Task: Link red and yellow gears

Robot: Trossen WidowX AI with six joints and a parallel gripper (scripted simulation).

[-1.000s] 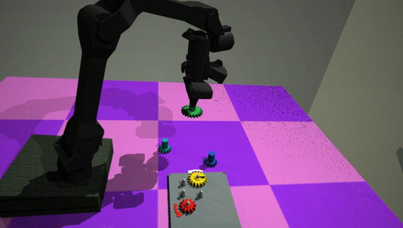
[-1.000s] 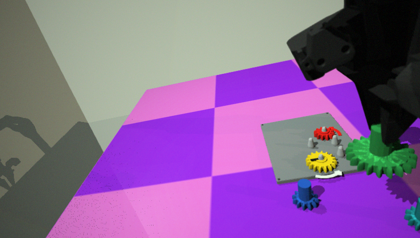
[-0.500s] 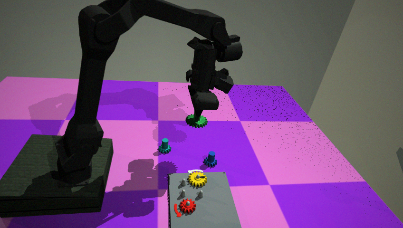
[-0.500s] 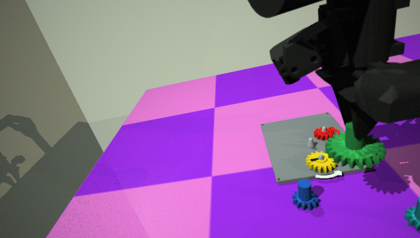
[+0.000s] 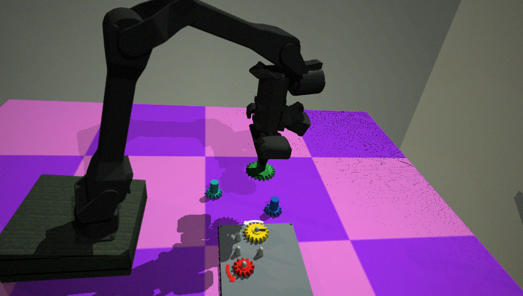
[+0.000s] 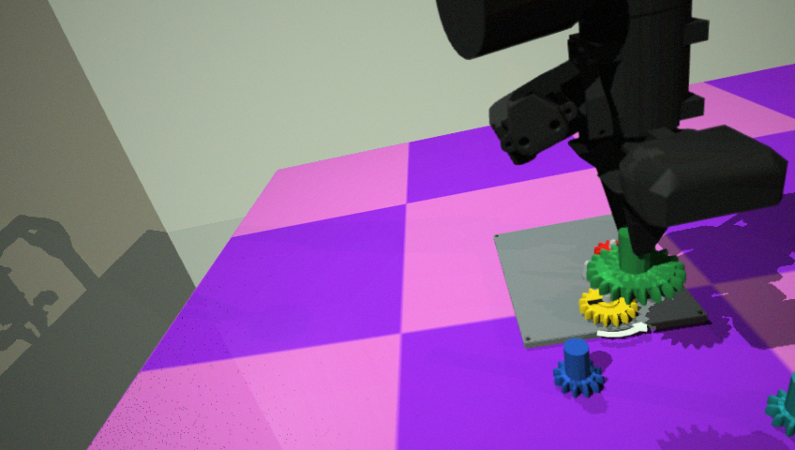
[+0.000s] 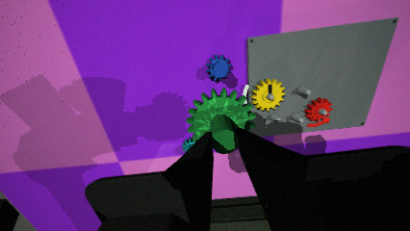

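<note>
My gripper tip is 170 mm to the left of the red gear, 120 mm above it and 70 mm past it. Round my gripper tip: green gear (10 mm below); blue gear (120 mm below, 40 mm ahead, 20 mm to the right); white arrow (130 mm below, 50 mm to the right, 20 mm behind).
</note>
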